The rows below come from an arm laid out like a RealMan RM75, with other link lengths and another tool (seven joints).
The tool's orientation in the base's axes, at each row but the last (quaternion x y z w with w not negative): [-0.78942, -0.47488, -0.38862, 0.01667]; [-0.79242, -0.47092, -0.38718, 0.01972]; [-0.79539, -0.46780, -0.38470, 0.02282]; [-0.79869, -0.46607, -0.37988, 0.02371]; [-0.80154, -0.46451, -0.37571, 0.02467]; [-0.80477, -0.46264, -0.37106, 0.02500]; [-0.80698, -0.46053, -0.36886, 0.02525]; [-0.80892, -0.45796, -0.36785, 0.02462]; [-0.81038, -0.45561, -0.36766, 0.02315]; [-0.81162, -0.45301, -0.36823, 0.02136]
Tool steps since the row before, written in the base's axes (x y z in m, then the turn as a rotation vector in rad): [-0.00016, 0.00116, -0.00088, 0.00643, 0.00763, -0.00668]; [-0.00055, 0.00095, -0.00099, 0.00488, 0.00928, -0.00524]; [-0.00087, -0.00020, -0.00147, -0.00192, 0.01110, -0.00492]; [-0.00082, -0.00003, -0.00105, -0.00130, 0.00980, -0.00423]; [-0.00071, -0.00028, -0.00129, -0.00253, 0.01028, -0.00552]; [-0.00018, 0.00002, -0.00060, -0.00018, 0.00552, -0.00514]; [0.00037, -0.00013, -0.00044, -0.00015, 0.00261, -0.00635]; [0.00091, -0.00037, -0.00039, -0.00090, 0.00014, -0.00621]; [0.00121, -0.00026, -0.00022, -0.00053, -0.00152, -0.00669]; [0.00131, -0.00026, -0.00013, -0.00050, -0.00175, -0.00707]
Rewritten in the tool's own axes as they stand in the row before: [0.00026, -0.00106, 0.00098, 0.00301, -0.00157, 0.01152]; [-0.00007, -0.00128, 0.00074, 0.00472, -0.00319, 0.01024]; [-0.00131, -0.00103, 0.00044, 0.00444, -0.00928, 0.00672]; [-0.00091, -0.00094, 0.00025, 0.00410, -0.00786, 0.00609]; [-0.00121, -0.00078, 0.00040, 0.00329, -0.00947, 0.00648]; [-0.00041, -0.00033, 0.00034, 0.00077, -0.00485, 0.00573]; [-0.00025, 0.00023, 0.00048, -0.00208, -0.00351, 0.00552]; [-0.00023, 0.00079, 0.00067, -0.00401, -0.00261, 0.00406]; [0.00006, 0.00100, 0.00076, -0.00539, -0.00150, 0.00400]; [0.00015, 0.00110, 0.00076, -0.00578, -0.00146, 0.00421]
